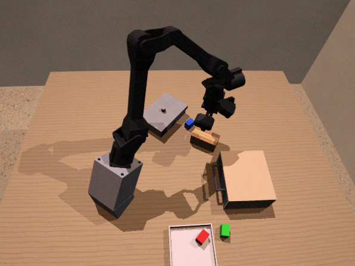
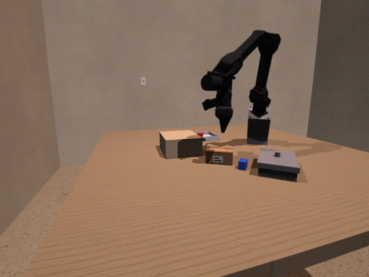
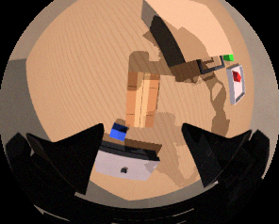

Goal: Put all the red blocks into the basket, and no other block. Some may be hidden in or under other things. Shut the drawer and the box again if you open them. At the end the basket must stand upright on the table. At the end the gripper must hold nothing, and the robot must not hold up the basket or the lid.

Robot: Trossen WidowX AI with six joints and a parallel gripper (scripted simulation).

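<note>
Now: the brown crate 1 cm ahead of my hand, 1 cm to the right of it and 13 cm below it. Also, from my hand: knobbed lid 16 cm behind, 14 cm to the left, 12 cm below; then drawer 10 cm ahead, 20 cm to the right, 13 cm below; then blue block 5 cm behind, 8 cm to the left, 15 cm below.
</note>
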